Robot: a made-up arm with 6 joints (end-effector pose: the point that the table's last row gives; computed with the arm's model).
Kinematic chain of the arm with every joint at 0, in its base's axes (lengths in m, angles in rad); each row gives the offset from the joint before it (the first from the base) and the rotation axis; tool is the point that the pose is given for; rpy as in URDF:
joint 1: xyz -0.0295 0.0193 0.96 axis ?
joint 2: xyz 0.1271 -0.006 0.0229 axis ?
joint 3: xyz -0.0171 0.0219 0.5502 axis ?
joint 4: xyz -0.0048 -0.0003 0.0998 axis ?
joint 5: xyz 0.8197 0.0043 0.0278 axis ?
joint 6: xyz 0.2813 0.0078 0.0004 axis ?
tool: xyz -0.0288 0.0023 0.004 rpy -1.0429 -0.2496 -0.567
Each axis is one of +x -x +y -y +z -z.
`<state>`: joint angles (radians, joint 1 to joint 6).
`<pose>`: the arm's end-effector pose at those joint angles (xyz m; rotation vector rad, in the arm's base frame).
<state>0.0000 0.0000 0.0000 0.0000 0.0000 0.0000</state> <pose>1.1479 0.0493 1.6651 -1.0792 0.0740 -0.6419</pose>
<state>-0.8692 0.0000 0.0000 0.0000 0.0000 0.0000</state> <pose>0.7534 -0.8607 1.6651 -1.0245 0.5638 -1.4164</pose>
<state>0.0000 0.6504 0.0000 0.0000 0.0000 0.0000</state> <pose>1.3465 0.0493 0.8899 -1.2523 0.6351 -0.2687</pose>
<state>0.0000 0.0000 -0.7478 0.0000 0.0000 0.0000</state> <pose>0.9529 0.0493 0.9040 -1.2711 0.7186 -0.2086</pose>
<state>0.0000 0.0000 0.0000 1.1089 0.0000 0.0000</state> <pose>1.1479 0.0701 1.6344 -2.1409 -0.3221 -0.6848</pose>
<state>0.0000 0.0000 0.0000 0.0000 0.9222 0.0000</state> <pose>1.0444 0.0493 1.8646 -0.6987 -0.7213 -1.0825</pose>
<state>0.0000 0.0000 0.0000 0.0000 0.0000 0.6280</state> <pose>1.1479 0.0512 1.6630 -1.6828 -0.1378 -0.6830</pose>
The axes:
joint 1: +z
joint 2: +y
joint 3: -y
joint 4: -x
joint 5: -y
joint 6: -x

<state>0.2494 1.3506 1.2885 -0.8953 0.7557 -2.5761</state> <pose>1.6247 0.3011 1.2882 2.2348 0.1421 0.5052</pose>
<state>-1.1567 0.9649 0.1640 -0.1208 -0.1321 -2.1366</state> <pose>0.5473 -1.2342 0.6119 1.8070 0.7654 -1.5279</pose>
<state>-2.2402 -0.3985 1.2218 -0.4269 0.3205 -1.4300</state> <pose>0.1750 0.3138 2.5255 -0.8889 -1.4636 -1.3780</pose>
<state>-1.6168 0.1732 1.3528 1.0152 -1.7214 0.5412</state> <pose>-0.2185 -0.5037 2.2367 0.5710 -2.5282 1.6618</pose>
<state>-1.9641 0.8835 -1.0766 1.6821 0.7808 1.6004</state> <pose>0.0862 -0.2672 0.4008 -2.2179 -0.0112 0.0951</pose>
